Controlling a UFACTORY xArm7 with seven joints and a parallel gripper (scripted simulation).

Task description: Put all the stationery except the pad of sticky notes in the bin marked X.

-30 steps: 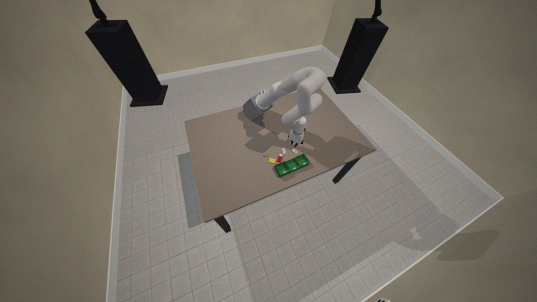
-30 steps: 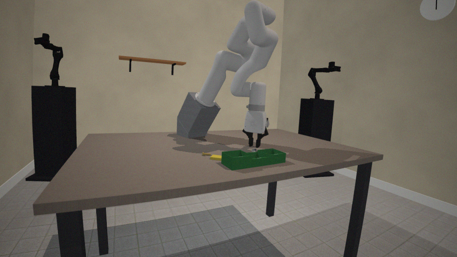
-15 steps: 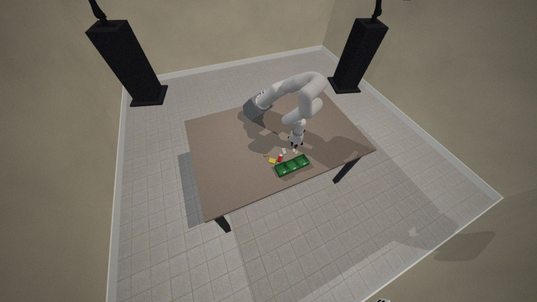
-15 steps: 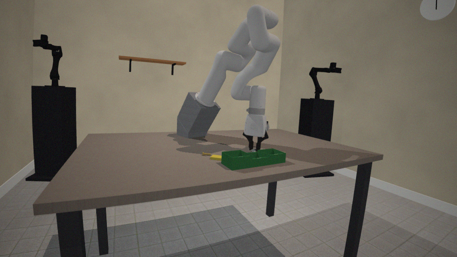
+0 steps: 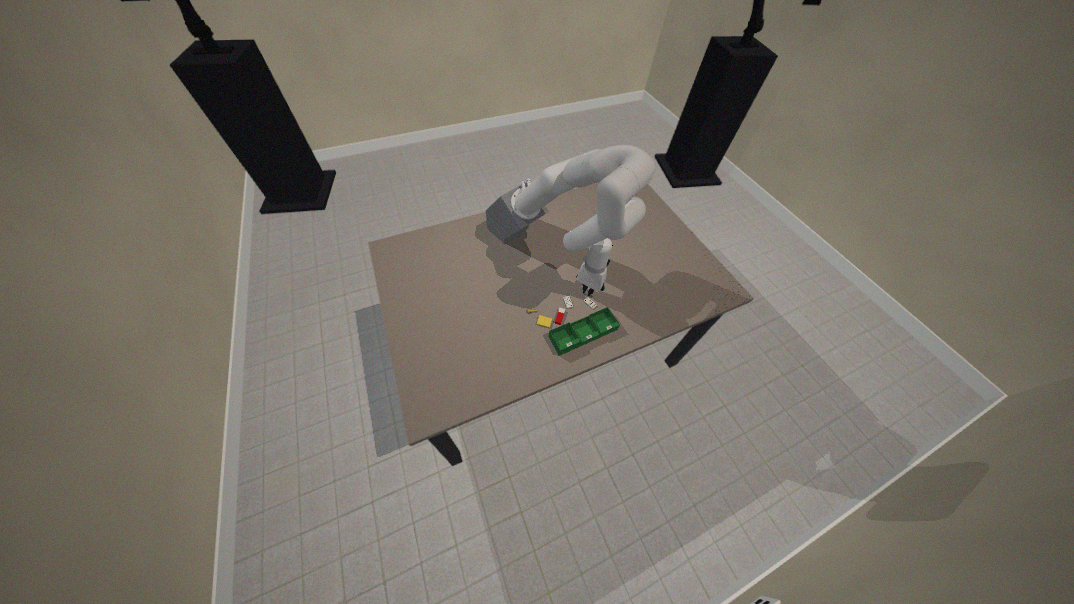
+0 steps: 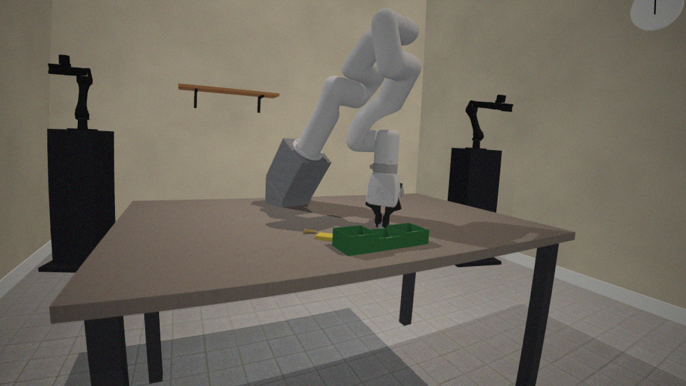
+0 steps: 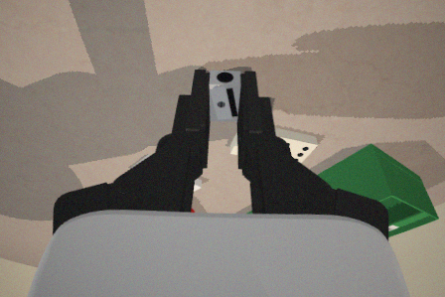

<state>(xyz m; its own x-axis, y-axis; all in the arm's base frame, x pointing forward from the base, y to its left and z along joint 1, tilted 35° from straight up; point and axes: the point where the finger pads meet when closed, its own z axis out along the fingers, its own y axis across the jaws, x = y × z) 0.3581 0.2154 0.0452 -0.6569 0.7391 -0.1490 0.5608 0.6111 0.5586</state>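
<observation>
Right now the green bin row is 180 mm ahead of my hand and 60 mm to the right of it. From my hand the other things lie so: grey pencil sharpener (10 mm below); yellow sticky-note pad (200 mm to the right, 110 mm ahead, 20 mm below); red eraser (130 mm to the right, 90 mm ahead, 20 mm below).
</observation>
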